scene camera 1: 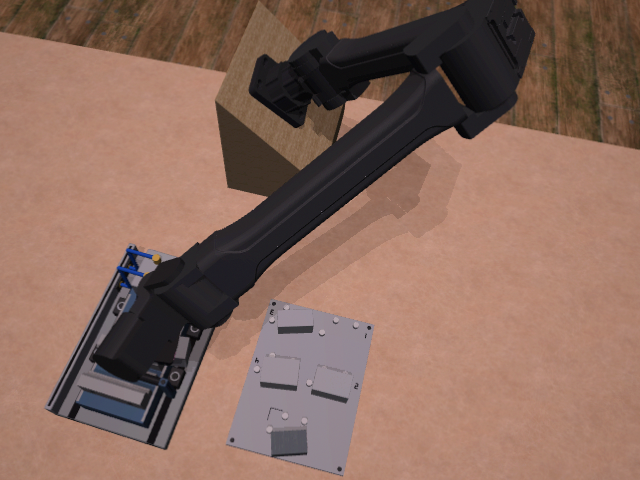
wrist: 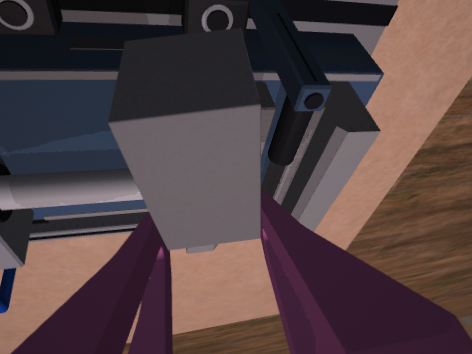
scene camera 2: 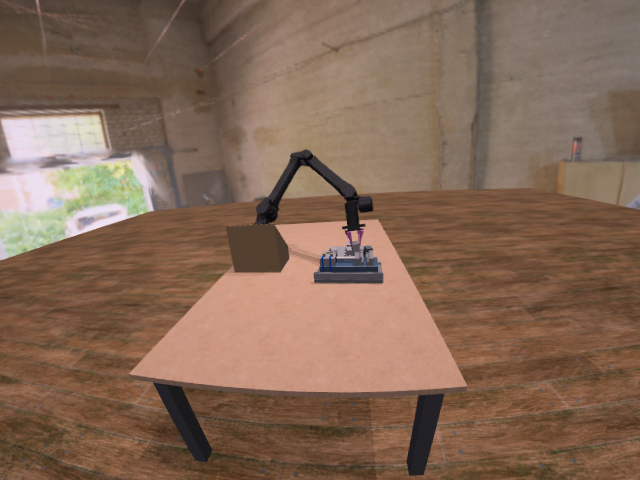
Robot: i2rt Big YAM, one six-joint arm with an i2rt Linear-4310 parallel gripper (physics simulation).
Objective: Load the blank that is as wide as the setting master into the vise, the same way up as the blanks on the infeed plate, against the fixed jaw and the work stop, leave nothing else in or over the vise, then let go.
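Frame: origin at the arm's base, x left, y back, z up, level; centimetres.
Seen in the pictures: gripper, between the fingertips: (wrist: 209, 210) (scene camera 2: 355, 246); arm's base, origin of its link: (scene camera 1: 278, 93) (scene camera 2: 260, 234).
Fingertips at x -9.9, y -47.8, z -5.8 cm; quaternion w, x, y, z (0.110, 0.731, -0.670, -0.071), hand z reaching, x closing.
Pixels of each thing's top centre, then the offset from my fingertips to it. "spot": a spot on its surface instead.
- plain grey block, centre of its top: (wrist: 209, 204) (scene camera 1: 165, 346) dy +0.1, dx +2.4, dz +1.3 cm
- vise, centre of its top: (wrist: 132, 225) (scene camera 1: 136, 324) (scene camera 2: 348, 254) dy +3.6, dx -3.9, dz -2.2 cm
- black rod, centre of its top: (wrist: 294, 140) (scene camera 1: 149, 377) dy -4.0, dx +0.4, dz -2.5 cm
- grey jaw bar, a spot on its surface: (wrist: 327, 175) spot: dy -6.2, dx -2.5, dz -2.5 cm
- infeed plate, centre of its top: (scene camera 1: 304, 380) (scene camera 2: 350, 251) dy +1.8, dx +23.2, dz -11.3 cm
- dark ribbed block, centre of its top: (scene camera 1: 289, 442) dy -8.5, dx +22.4, dz -8.8 cm
My gripper (scene camera 2: 354, 238) (wrist: 209, 210) has purple fingers pointing down and is shut on a plain grey block (wrist: 192, 175). The held block is over the vise (scene camera 1: 111, 407) (scene camera 2: 347, 268) (wrist: 55, 107); whether it touches it is unclear. In the wrist view, a dark blue arm (wrist: 287, 55) with a black rod (wrist: 286, 140) stands right of the block, before a grey jaw bar (wrist: 327, 175). The infeed plate (scene camera 1: 328, 446) bears light grey blocks (scene camera 1: 294, 318) (scene camera 1: 279, 372) (scene camera 1: 331, 382) and a dark ribbed block (scene camera 1: 288, 441). The forearm hides the gripper and part of the vise in the overhead view.
A wooden box (scene camera 1: 248, 149) (scene camera 2: 254, 249) stands near the arm's base. Blue brackets with yellow tips (scene camera 1: 138, 262) rise at one end of the vise tray (scene camera 1: 56, 408) (scene camera 2: 347, 277). The plate lies beside the tray, with small round pins on it.
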